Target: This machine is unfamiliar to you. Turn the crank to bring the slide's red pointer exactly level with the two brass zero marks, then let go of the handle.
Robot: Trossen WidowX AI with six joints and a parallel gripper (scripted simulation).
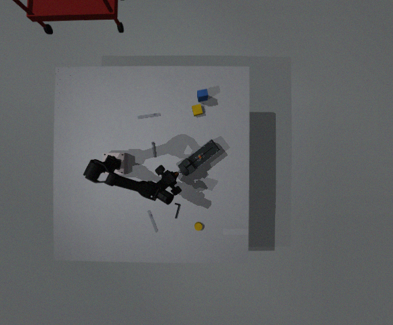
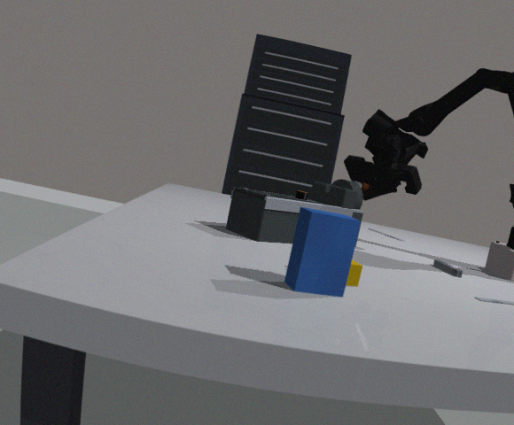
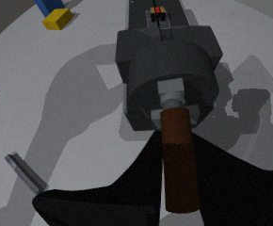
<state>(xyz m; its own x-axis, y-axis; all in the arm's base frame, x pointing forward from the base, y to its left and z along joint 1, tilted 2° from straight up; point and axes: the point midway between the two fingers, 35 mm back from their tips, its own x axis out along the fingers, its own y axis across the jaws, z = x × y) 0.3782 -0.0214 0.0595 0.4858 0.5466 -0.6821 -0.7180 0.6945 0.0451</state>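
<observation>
Now: the brown crank handle 20 mm above my gripper tip, 10 mm to the right of it and 10 mm behind it. The rest, counted from my gripper tip: red pointer: 120 mm ahead, 110 mm to the left, 10 mm below; black hex key: 230 mm to the right, 90 mm below, 20 mm ahead; yellow block: 420 mm to the left, 80 mm below, 60 mm ahead.
</observation>
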